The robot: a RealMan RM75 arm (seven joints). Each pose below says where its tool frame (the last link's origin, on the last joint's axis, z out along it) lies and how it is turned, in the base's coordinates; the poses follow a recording.
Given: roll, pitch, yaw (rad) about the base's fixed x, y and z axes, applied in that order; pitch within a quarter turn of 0, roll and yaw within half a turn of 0; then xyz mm.
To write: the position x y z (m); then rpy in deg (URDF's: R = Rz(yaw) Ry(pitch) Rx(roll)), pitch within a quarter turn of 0, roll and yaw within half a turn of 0. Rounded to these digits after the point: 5 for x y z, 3 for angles.
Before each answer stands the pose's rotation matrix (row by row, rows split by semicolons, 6 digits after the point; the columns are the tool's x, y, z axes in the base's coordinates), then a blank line. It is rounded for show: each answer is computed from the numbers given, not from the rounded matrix.
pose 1, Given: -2.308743 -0.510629 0.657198 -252.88 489.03 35.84
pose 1, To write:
0.690715 0.697265 -0.191662; 0.532973 -0.311744 0.786610; 0.488726 -0.645474 -0.586950

-0.25288 0.48903 0.03584 -132.281 -29.257 37.655
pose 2, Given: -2.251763 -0.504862 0.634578 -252.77 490.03 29.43
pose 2, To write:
0.704851 0.675864 -0.215392; 0.518876 -0.284193 0.806227; 0.483687 -0.680031 -0.551003

-0.25277 0.49003 0.02943 -129.017 -28.926 36.359
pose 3, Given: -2.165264 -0.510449 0.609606 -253.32 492.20 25.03
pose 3, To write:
0.715360 0.652510 -0.249979; 0.499559 -0.227446 0.835888; 0.488569 -0.722841 -0.488673

-0.25332 0.49220 0.02503 -124.060 -29.247 34.928
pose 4, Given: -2.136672 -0.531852 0.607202 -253.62 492.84 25.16
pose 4, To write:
0.707808 0.657474 -0.258333; 0.491758 -0.196067 0.848370; 0.507130 -0.727521 -0.462096

-0.25362 0.49284 0.02516 -122.422 -30.473 34.790
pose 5, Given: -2.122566 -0.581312 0.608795 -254.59 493.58 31.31
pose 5, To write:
0.685591 0.683391 -0.250880; 0.477944 -0.162589 0.863212; 0.549121 -0.711717 -0.438092

-0.25459 0.49358 0.03131 -121.614 -33.307 34.881
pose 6, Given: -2.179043 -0.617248 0.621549 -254.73 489.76 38.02
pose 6, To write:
0.662962 0.718895 -0.208977; 0.474847 -0.187976 0.859759; 0.578793 -0.669220 -0.465986

-0.25473 0.48976 0.03802 -124.850 -35.366 35.612
